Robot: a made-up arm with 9 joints. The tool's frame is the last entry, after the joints.
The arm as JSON. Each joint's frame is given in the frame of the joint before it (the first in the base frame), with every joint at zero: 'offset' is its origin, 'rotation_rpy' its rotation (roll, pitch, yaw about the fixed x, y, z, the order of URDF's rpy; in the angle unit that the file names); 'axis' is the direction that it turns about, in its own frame. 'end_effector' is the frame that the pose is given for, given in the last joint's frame.
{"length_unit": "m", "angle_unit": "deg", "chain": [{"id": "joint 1", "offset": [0.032, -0.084, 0.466], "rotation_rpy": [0.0, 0.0, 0.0], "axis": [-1.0, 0.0, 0.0]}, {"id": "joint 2", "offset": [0.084, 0.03, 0.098], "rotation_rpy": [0.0, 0.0, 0.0], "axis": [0.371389, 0.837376, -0.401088]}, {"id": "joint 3", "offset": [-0.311, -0.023, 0.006], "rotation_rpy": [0.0, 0.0, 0.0], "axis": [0.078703, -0.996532, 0.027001]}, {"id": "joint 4", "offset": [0.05, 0.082, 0.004], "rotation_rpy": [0.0, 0.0, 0.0], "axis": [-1.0, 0.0, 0.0]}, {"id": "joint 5", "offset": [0.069, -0.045, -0.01], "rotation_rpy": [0.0, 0.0, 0.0], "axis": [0.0, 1.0, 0.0]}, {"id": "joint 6", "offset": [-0.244, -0.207, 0.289], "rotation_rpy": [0.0, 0.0, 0.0], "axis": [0.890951, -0.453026, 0.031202]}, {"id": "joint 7", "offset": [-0.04, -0.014, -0.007], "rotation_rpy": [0.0, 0.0, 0.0], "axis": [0.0, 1.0, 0.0]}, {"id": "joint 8", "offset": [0.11, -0.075, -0.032], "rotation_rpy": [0.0, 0.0, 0.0], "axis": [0.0, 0.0, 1.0]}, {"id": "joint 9", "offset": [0.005, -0.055, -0.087], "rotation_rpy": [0.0, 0.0, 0.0], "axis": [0.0, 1.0, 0.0]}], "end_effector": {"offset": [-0.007, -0.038, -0.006], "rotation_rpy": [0.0, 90.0, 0.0]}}
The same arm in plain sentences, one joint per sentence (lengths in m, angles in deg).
The arm has nine revolute joints in a row. What follows holds with every joint at zero, and every direction is one of the base frame's. Joint 1 is mounted 0.0320 m along +x and 0.0840 m along -y and 0.4660 m along +z from the base frame's origin and turns about -x. Joint 2 is mounted 0.0840 m along +x and 0.0300 m along +y and 0.0980 m along +z from joint 1 and turns about the direction (0.371389, 0.837376, -0.401088). Joint 3 is mounted 0.3110 m along -x and 0.0230 m along -y and 0.0060 m along +z from joint 2 and turns about the direction (0.078703, -0.996532, 0.027001). Joint 4 is mounted 0.0500 m along +x and 0.0820 m along +y and 0.0040 m along +z from joint 3 and turns about -x. Joint 5 is mounted 0.0690 m along +x and 0.0450 m along -y and 0.0100 m along -z from joint 4 and turns about +y. Joint 6 is mounted 0.2440 m along -x and 0.2070 m along -y and 0.2890 m along +z from joint 5 and turns about the direction (0.890972, -0.452986, 0.031199). Joint 7 is mounted 0.0400 m along -x and 0.0140 m along -y and 0.0070 m along -z from joint 6 and turns about +y. Joint 8 is mounted 0.1100 m along +x and 0.0750 m along -y and 0.0320 m along -z from joint 7 and turns about +z. Joint 9 is mounted 0.0050 m along +x and 0.0550 m along -y and 0.0870 m along -z from joint 8 and turns about +y. The tool frame, which is the frame that the pose is given for, is mounted 0.0070 m along -x and 0.0380 m along -y and 0.0060 m along -z from joint 9; its axes are the base frame's turned by roll 0.00, pitch 90.00 and yaw 0.00 deg (as in URDF: about the fixed x, then y, then z).
